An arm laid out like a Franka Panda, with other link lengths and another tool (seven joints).
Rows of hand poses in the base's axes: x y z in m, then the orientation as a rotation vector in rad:
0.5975 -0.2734 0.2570 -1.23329 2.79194 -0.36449
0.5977 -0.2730 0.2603 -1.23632 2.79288 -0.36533
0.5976 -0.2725 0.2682 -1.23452 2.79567 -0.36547
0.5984 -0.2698 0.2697 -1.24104 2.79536 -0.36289
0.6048 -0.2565 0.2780 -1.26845 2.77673 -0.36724
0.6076 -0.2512 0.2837 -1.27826 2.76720 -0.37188
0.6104 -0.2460 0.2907 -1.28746 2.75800 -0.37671
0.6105 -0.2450 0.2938 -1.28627 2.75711 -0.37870
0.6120 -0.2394 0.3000 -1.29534 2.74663 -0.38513
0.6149 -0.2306 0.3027 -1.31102 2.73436 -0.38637
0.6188 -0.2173 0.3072 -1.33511 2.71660 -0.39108
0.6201 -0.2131 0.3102 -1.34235 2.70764 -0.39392
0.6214 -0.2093 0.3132 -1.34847 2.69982 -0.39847
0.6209 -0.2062 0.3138 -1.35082 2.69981 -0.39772
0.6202 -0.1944 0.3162 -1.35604 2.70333 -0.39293
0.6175 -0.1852 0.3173 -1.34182 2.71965 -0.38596
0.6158 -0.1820 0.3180 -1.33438 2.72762 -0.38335
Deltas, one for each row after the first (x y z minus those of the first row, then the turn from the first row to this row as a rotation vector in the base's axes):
0.0002 0.0004 0.0033 -0.00134 0.00196 0.00127
0.0001 0.0009 0.0112 -0.00189 0.00347 -0.00073
0.0009 0.0036 0.0127 -0.00133 0.00645 0.00301
0.0073 0.0169 0.0210 -0.00390 0.00242 0.02455
0.0101 0.0222 0.0267 -0.00604 -0.00177 0.03323
0.0129 0.0274 0.0337 -0.00831 -0.00594 0.04145
0.0130 0.0284 0.0368 -0.00912 -0.00751 0.04107
0.0145 0.0340 0.0430 -0.01208 -0.01298 0.04967
0.0174 0.0428 0.0457 -0.01251 -0.01606 0.06271
0.0213 0.0561 0.0502 -0.01536 -0.02010 0.08224
0.0226 0.0603 0.0532 -0.01621 -0.02441 0.08947
0.0239 0.0641 0.0562 -0.01826 -0.02855 0.09560
0.0234 0.0672 0.0568 -0.01823 -0.02734 0.09689
0.0227 0.0790 0.0592 -0.01707 -0.02131 0.09848
0.0200 0.0882 0.0603 -0.01416 -0.01372 0.08484
0.0183 0.0914 0.0610 -0.01319 -0.01032 0.07790

